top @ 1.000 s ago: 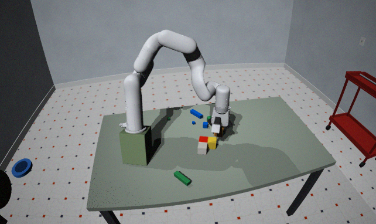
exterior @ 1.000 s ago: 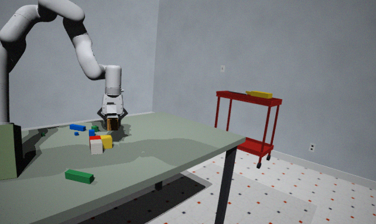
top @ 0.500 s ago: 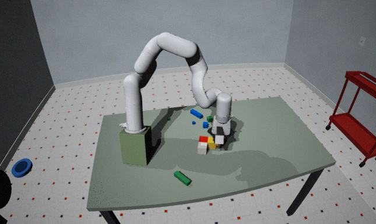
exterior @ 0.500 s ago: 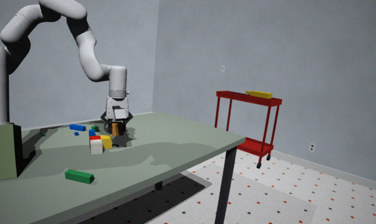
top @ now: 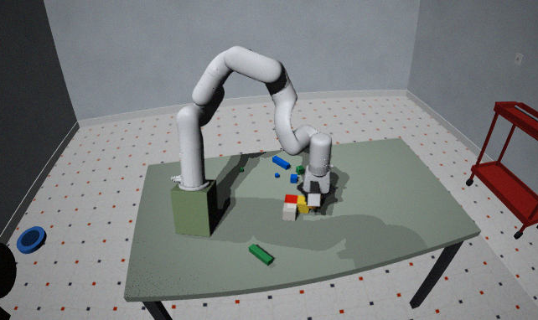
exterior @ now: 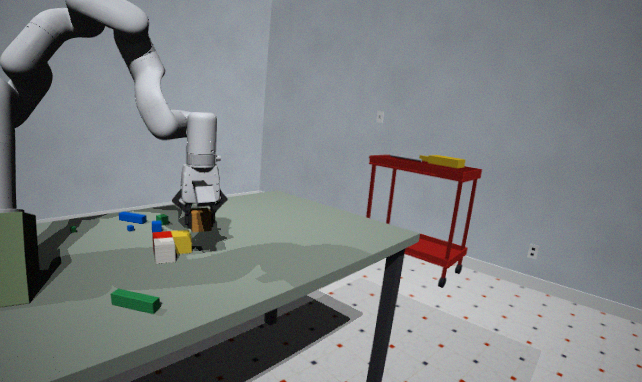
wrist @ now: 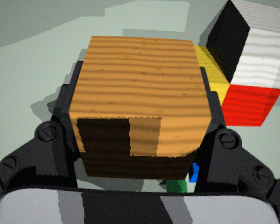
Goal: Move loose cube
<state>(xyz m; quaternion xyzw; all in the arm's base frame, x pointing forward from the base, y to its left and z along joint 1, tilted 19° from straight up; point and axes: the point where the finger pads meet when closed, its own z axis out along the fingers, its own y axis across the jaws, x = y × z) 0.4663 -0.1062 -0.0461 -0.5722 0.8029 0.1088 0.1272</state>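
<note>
My hand is right at the orange cube. The rest, counted from my hand: long green block: 240 mm behind, 160 mm to the right, 90 mm below.
</note>
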